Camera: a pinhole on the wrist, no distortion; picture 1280 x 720 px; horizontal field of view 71.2 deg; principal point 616.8 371.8 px. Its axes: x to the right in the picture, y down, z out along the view. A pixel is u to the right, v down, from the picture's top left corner.
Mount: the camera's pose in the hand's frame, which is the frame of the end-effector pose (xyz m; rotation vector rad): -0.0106 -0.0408 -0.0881 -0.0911 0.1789 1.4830
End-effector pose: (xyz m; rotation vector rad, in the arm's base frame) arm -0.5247 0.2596 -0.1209 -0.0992 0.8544 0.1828
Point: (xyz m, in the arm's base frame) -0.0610 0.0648 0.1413
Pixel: 46.6 236.3
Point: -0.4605 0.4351 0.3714
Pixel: outside the picture
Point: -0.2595 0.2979 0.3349
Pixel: 465.7 667.6
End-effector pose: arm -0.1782 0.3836 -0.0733 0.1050 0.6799 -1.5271
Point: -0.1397 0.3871 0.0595
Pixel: 571.8 679.8
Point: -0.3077 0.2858 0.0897
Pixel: outside the picture
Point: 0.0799 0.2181 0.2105
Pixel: 763.0 444.0
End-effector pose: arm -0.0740 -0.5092 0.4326 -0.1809 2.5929 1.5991
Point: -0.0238 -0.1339 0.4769
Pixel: 944.4 589.2
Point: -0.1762 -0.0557 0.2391
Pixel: 605.7 254.3
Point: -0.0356 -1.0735 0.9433
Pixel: behind the camera
